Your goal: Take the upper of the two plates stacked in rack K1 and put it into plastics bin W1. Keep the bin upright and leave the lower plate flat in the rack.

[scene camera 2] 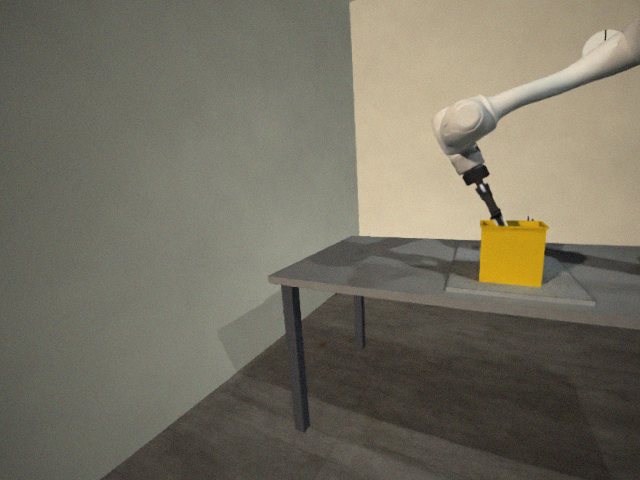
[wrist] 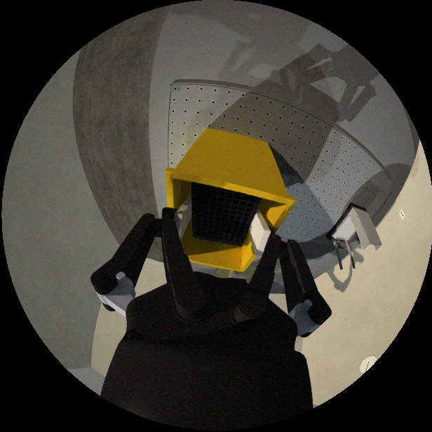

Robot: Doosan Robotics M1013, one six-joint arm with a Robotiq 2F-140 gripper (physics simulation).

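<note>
The yellow plastics bin point(scene camera 2: 511, 255) point(wrist: 227, 155) stands upright on the perforated board. My gripper point(scene camera 2: 499, 222) point(wrist: 222, 212) reaches down at a tilt into the bin's open top and is shut on a black plate with a grid of wells point(wrist: 226, 211). Its pale finger pads sit on two opposite edges of the plate. In the wrist view the plate lies within the bin's mouth, with yellow walls around it; in the scene view the bin's front wall hides it. I cannot tell whether it touches the bin. Neither rack K1 nor the lower plate can be clearly made out.
The perforated board point(scene camera 2: 560, 294) point(wrist: 187, 105) lies on the grey table point(scene camera 2: 330, 273). A grey-white block-shaped object with a dark edge and thin prongs point(wrist: 365, 227) stands at the board's right side in the wrist view. Part of something green point(wrist: 223, 273) shows beyond the bin.
</note>
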